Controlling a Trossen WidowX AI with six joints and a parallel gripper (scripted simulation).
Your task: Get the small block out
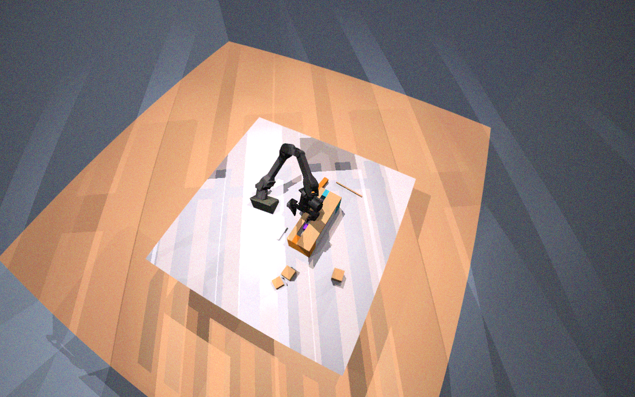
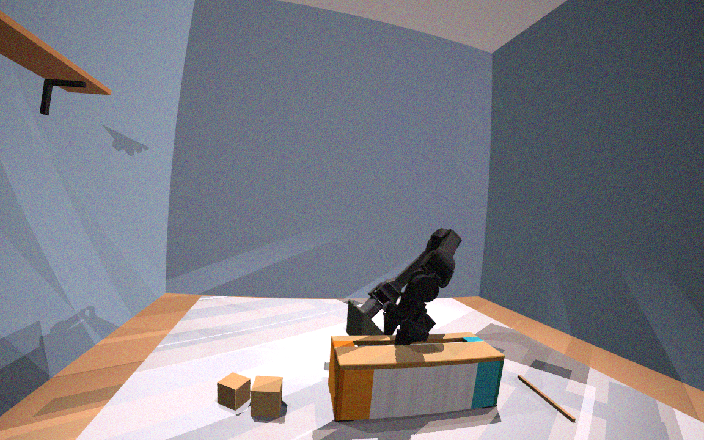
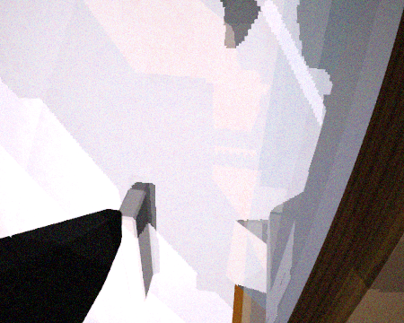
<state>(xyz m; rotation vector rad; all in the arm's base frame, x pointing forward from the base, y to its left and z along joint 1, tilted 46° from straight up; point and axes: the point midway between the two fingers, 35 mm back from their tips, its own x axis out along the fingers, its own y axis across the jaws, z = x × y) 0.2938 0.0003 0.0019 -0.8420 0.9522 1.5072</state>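
Right now the box is 40 mm ahead of my gripper tip, 40 mm to the left of it and 30 mm below it. Also, from my gripper tip: orange bar (20 mm behind, 250 mm to the left, 70 mm below); then purple block (50 mm ahead, 30 mm to the right).
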